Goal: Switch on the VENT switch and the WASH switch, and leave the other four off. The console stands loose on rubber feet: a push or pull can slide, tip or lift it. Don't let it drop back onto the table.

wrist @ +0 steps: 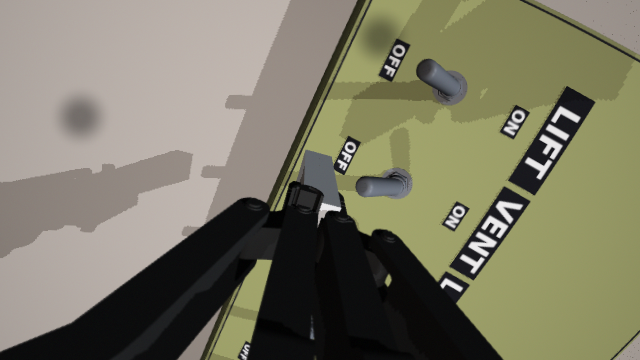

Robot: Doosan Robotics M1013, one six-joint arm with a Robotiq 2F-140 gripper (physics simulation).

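Places are measured from the arm's base along level axes (x ahead, y up, z right), in metres.
Where they show: gripper, fingertip midpoint: (pixel 312 174).
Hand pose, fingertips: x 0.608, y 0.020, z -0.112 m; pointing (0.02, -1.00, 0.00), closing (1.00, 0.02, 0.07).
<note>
Things, the pixels of their top centre, and the offset from my fingertips. "*": a spot on its surface instead. Level surfaces: height alone.
- grey VENT switch at its top centre: (pixel 389 199) dy +0.013, dx +0.045, dz +0.002 m
- LIFT switch at its top centre: (pixel 454 83) dy +0.013, dx +0.060, dz -0.069 m
- black VENT name plate at a spot on its surface: (pixel 490 232) * dy +0.002, dx +0.126, dz +0.017 m
- LIFT name plate at a spot on its surface: (pixel 551 140) * dy +0.002, dx +0.141, dz -0.052 m
- pale table at its surface level: dy -0.115 m
The green console (pixel 565 240) fills the right side of the wrist view, seen at a slant. The grey VENT switch (pixel 382 185) has its lever leaning toward its OFF label (pixel 346 155), away from its ON label (pixel 455 216). The LIFT switch (pixel 440 81) above it also leans toward OFF. My gripper (pixel 312 174) is shut and empty. Its fingertips are at the OFF side of the VENT lever, near the console's long edge, with a small gap showing in the view; their height over the panel is hard to tell. The WASH switch does not show.
The black VENT name plate (pixel 490 232) and LIFT name plate (pixel 551 140) lie along the ON side. Another name plate (pixel 454 287) is partly hidden by the gripper's linkage. The pale table (pixel 150 65) lies left of the console, with shadows of the console and arm on it.
</note>
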